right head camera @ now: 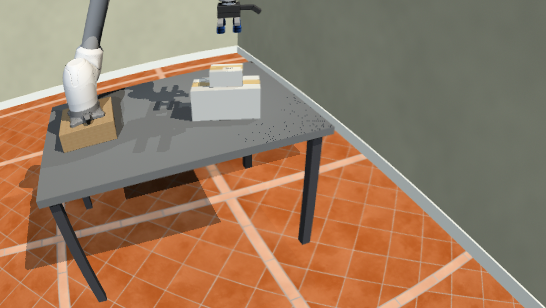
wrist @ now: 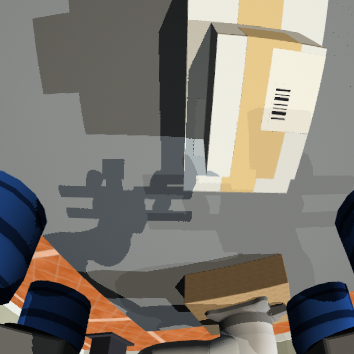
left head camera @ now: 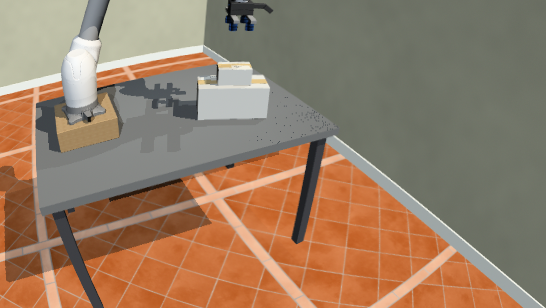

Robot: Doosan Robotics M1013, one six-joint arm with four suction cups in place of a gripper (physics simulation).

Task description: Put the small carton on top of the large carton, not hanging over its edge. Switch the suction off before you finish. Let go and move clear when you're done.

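The small carton sits flat and upright on top of the large carton. Parts of the large carton's top show to both sides of it, and no overhang shows; its far lower edge is hidden in the head views. The large carton stands upright on the table. My gripper hangs well above the small carton, with a clear gap between the blue cups and its top. The cups hold nothing, so the gripper is open.
The grey table carries both cartons. A brown wooden block under the arm's base stands at the table's left end. A dark grey wall rises beyond the table's right side.
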